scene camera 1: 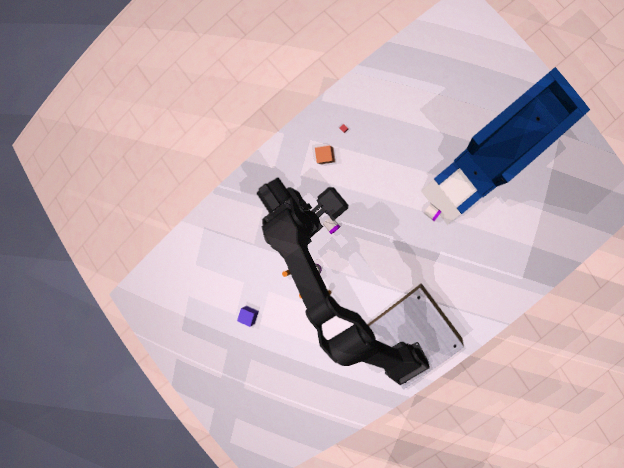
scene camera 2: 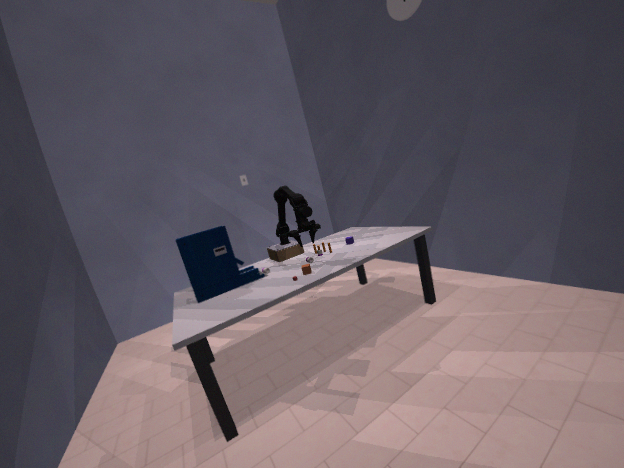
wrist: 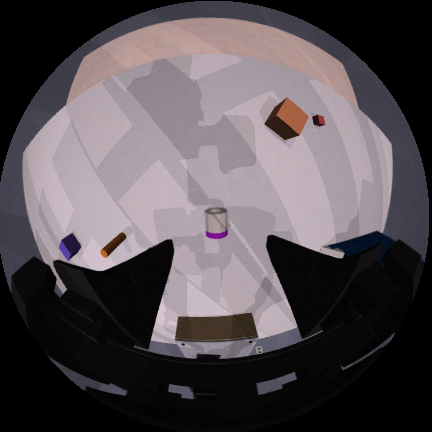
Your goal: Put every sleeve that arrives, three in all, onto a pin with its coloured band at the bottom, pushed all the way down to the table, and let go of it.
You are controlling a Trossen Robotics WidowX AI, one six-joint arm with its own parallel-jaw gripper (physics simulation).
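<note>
A white sleeve with a purple band (scene camera 1: pixel 331 226) (scene camera 2: pixel 309 259) (wrist: pixel 216 223) lies on its side on the table, its open end away from me in the wrist view. My gripper (scene camera 2: pixel 307 243) (wrist: pixel 220 243) is open and empty, above the table; that sleeve shows between and just beyond its tips in the wrist view. Another sleeve (scene camera 1: pixel 432 212) (scene camera 2: pixel 265 270) lies at the mouth of the blue feeder. A third sleeve (scene camera 1: pixel 318 268) (scene camera 2: pixel 319 253) appears to be around a pin, its purple band low; it is small and partly hidden by the arm. Orange pins (scene camera 1: pixel 285 273) (scene camera 2: pixel 330 247) (wrist: pixel 113 245) stand near it.
The blue feeder (scene camera 1: pixel 514 146) (scene camera 2: pixel 206 266) stands beyond the sleeves. An orange block (scene camera 1: pixel 324 154) (scene camera 2: pixel 306 269) (wrist: pixel 291 117), a small red cube (scene camera 1: pixel 343 128) (scene camera 2: pixel 295 278) (wrist: pixel 319 120) and a violet block (scene camera 1: pixel 246 316) (scene camera 2: pixel 349 240) (wrist: pixel 70 246) lie around. A brown-sided box (scene camera 2: pixel 285 251) (wrist: pixel 216 327) is by my base.
</note>
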